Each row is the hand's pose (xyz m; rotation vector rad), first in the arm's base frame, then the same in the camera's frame.
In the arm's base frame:
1: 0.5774 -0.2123 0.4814 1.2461 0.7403 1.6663
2: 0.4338 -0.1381 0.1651 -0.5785 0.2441 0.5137
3: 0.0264 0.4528 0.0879 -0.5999 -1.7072 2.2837
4: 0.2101 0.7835 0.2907 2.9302 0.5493 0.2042
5: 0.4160 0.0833 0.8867 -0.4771 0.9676 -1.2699
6: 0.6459 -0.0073 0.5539 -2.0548 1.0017 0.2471
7: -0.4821 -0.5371 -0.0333 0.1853 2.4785 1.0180
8: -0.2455 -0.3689 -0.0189 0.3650 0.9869 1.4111
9: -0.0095 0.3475 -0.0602 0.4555 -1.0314 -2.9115
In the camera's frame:
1: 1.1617 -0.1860 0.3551 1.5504 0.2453 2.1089
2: 1.0253 0.0457 0.1230 -0.0173 -0.0315 0.6309
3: 0.5509 0.5404 0.3497 -0.4786 -2.3692 1.6619
4: 0.6816 0.7066 0.7232 -2.6062 -0.5609 -0.4569
5: 0.9452 -0.1910 0.8355 0.0028 1.1770 -0.8318
6: 1.2003 -0.0557 0.5381 -1.5439 0.6567 0.4556
7: 0.1775 -0.2340 -0.3673 0.1908 2.0502 1.7658
8: 0.3900 -0.0875 -0.2338 0.6993 0.4922 1.7995
9: 0.5357 0.5373 0.1651 0.6225 -0.0845 -3.0763

